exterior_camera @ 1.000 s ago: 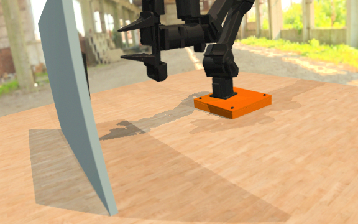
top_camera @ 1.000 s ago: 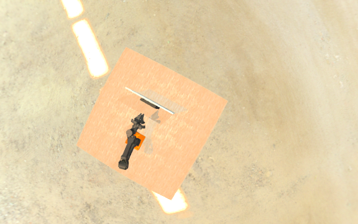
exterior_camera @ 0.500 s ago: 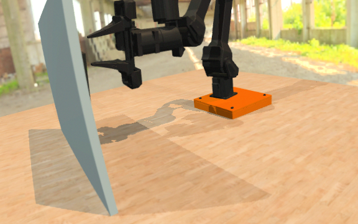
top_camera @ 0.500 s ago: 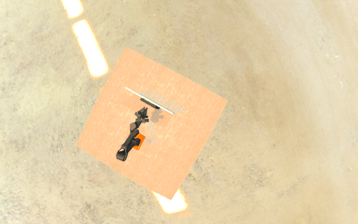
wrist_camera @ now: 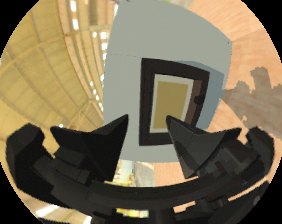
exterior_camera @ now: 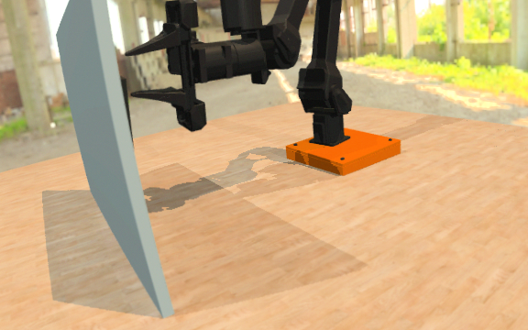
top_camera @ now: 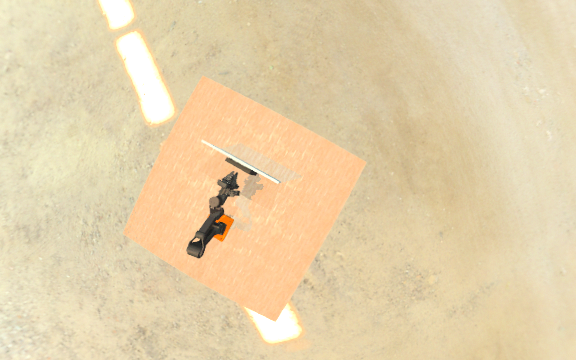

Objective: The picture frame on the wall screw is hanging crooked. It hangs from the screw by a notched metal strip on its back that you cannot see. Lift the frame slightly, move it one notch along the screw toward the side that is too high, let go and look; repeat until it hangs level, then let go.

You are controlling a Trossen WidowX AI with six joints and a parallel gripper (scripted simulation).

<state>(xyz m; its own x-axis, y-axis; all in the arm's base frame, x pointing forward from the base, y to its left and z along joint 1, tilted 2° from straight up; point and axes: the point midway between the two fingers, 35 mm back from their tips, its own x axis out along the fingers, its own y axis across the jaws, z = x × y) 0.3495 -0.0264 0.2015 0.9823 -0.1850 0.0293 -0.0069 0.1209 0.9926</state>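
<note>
My gripper tip is now 5 cm above the picture frame, 4 cm short of it and 1 cm to the left of it. From my gripper tip the other things lie so: grey wall panel (6 cm below, 5 cm ahead, 2 cm to the right).
</note>
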